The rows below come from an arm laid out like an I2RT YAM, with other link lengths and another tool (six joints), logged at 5 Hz.
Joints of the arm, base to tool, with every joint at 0 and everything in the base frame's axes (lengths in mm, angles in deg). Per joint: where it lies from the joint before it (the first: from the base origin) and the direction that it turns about. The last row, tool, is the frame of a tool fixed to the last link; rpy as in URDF.
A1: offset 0 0 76.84 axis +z
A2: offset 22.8 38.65 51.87 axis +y
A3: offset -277.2 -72.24 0 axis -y
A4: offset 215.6 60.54 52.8 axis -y
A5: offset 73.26 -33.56 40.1 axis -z
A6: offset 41.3 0 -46.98 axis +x
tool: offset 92 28 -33 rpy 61.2 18.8 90
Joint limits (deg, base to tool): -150..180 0..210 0..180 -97..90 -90..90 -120..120
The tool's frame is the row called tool.
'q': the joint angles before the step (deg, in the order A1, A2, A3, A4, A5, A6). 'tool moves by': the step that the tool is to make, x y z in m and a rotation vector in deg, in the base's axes. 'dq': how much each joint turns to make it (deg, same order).
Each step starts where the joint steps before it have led.
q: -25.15, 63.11, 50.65, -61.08, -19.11, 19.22
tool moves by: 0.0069, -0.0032, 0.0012, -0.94, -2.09, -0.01
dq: -0.02, 0.03, 0.01, 2.31, -0.04, 0.01
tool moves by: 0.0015, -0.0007, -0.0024, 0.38, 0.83, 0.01
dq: 0.01, 1.06, -0.02, 0.16, 0.01, 0.00
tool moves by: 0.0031, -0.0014, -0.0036, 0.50, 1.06, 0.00
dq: 0.02, 1.66, 0.00, 0.49, 0.00, 0.02
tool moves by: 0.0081, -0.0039, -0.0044, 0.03, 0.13, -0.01
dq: -0.01, 2.20, 0.01, 2.05, 0.03, -0.01
